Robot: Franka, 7 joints.
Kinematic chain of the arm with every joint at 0, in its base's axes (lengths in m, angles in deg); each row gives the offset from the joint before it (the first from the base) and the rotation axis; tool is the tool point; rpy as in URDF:
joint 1: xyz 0 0 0.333 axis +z
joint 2: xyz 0 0 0 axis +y
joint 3: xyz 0 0 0.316 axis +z
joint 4: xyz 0.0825 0 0 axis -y
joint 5: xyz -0.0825 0 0.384 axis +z
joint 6: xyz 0 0 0 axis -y
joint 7: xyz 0.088 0 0 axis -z
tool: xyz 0 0 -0.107 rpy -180 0 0
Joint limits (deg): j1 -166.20..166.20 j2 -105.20..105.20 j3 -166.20..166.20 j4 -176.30..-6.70 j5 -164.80..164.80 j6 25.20..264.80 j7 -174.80..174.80
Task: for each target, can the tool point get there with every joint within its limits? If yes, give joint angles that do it. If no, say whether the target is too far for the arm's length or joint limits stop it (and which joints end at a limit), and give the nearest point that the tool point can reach.
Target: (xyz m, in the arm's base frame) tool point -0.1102 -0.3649 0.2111
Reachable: yes | joints -33.13 3.32 -78.81 -156.13 -68.81 159.02 141.17
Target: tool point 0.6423 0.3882 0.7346
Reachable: yes | joints 7.34 56.64 81.17 -33.36 38.56 137.35 -120.67
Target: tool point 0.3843 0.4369 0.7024
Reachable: yes | joints 98.98 11.15 -59.56 -102.75 -11.02 217.72 -80.87
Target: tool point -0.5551 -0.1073 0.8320
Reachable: yes | joints 2.23 -48.39 -21.94 -20.37 34.64 228.42 87.04
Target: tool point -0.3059 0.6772 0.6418
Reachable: yes | joints -26.15 -79.90 67.26 -63.22 -33.03 136.88 59.73
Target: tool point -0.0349 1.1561 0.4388
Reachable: no: too far | nearest point -0.0258 0.8539 0.4111 | short by 0.304 m
